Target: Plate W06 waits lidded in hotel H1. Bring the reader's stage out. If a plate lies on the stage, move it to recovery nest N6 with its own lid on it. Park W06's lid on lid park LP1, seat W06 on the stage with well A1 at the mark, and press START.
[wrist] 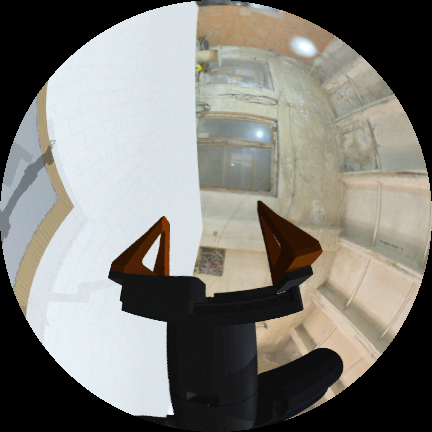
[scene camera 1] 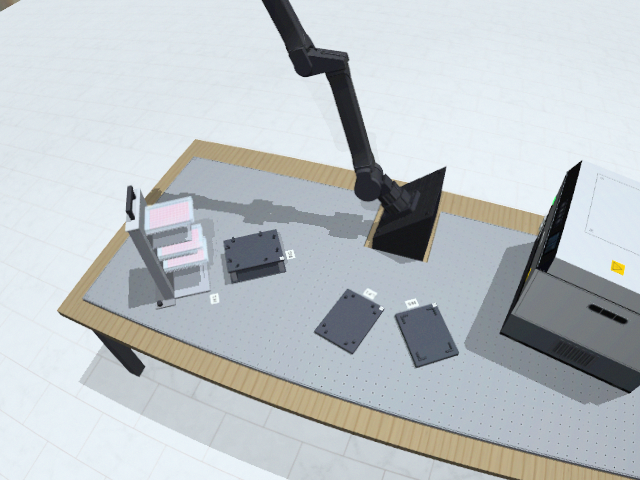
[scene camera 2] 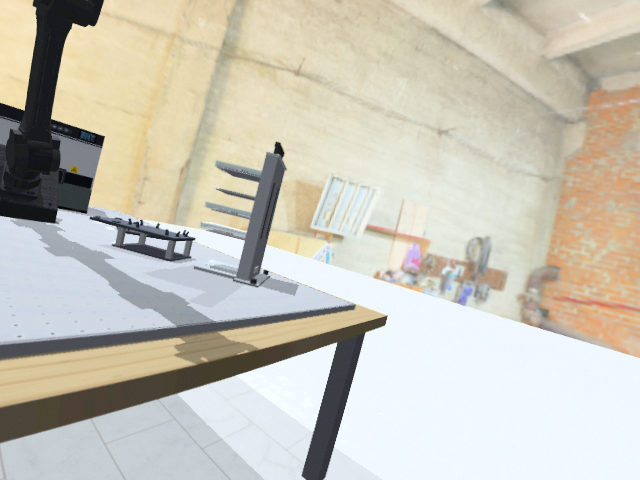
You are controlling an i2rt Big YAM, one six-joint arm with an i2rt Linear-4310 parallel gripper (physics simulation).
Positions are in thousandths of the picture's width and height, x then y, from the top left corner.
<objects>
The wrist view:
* my gripper: 485, 492
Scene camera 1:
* flat dark pad: 663, 689
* rack post: 259, 591
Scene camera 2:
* rack post: 427, 357
</objects>
